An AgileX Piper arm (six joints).
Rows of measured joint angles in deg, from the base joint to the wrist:
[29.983, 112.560, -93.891, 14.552, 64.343, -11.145]
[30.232, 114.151, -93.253, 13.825, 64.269, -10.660]
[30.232, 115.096, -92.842, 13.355, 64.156, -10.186]
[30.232, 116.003, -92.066, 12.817, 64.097, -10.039]
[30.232, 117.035, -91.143, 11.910, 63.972, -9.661]
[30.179, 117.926, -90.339, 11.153, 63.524, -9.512]
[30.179, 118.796, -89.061, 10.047, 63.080, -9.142]
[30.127, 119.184, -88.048, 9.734, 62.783, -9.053]
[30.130, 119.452, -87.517, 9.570, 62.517, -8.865]
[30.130, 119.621, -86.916, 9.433, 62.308, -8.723]
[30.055, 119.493, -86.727, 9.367, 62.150, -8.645]
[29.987, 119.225, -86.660, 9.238, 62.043, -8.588]
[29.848, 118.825, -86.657, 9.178, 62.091, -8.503]
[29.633, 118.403, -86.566, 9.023, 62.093, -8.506]
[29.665, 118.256, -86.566, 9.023, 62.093, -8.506]
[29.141, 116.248, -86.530, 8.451, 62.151, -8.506]
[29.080, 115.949, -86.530, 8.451, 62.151, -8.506]
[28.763, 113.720, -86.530, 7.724, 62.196, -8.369]
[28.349, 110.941, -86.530, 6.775, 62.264, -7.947]
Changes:
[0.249, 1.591, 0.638, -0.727, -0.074, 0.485]
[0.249, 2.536, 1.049, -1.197, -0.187, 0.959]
[0.249, 3.443, 1.825, -1.735, -0.246, 1.106]
[0.249, 4.475, 2.748, -2.642, -0.371, 1.484]
[0.196, 5.366, 3.552, -3.399, -0.819, 1.633]
[0.196, 6.236, 4.830, -4.505, -1.263, 2.003]
[0.144, 6.624, 5.843, -4.818, -1.560, 2.092]
[0.147, 6.892, 6.374, -4.982, -1.826, 2.280]
[0.147, 7.061, 6.975, -5.119, -2.035, 2.422]
[0.072, 6.933, 7.164, -5.185, -2.193, 2.500]
[0.004, 6.665, 7.231, -5.314, -2.300, 2.557]
[-0.135, 6.265, 7.234, -5.374, -2.252, 2.642]
[-0.350, 5.843, 7.325, -5.529, -2.250, 2.639]
[-0.318, 5.696, 7.325, -5.529, -2.250, 2.639]
[-0.842, 3.688, 7.361, -6.101, -2.192, 2.639]
[-0.903, 3.389, 7.361, -6.101, -2.192, 2.639]
[-1.220, 1.160, 7.361, -6.828, -2.147, 2.776]
[-1.634, -1.619, 7.361, -7.777, -2.079, 3.198]

